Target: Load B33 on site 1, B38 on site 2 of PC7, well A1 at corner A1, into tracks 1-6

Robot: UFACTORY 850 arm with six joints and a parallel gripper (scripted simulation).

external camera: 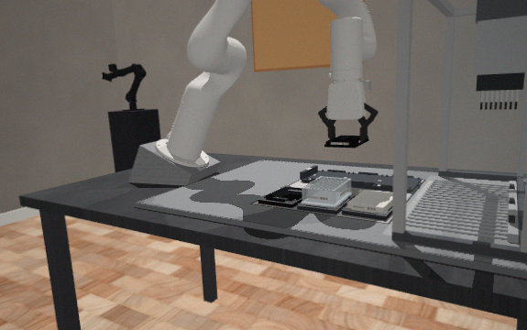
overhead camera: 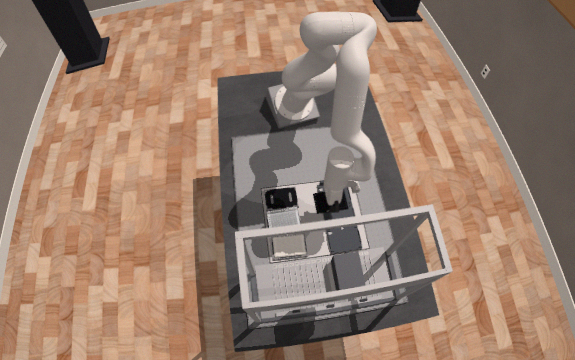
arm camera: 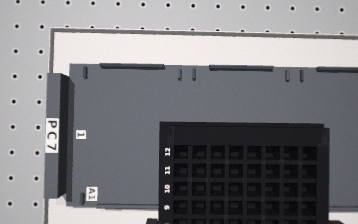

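My hand is 130 mm above the dark carrier PC7, 50 mm to the right of it and 20 mm short of it. From my hand the other things lie so: nest S1 (180 mm to the right, 140 mm below, 110 mm behind); then black 96-well plate B38 (10 mm below); then nest S3 (190 mm to the right, 140 mm below, 110 mm ahead).
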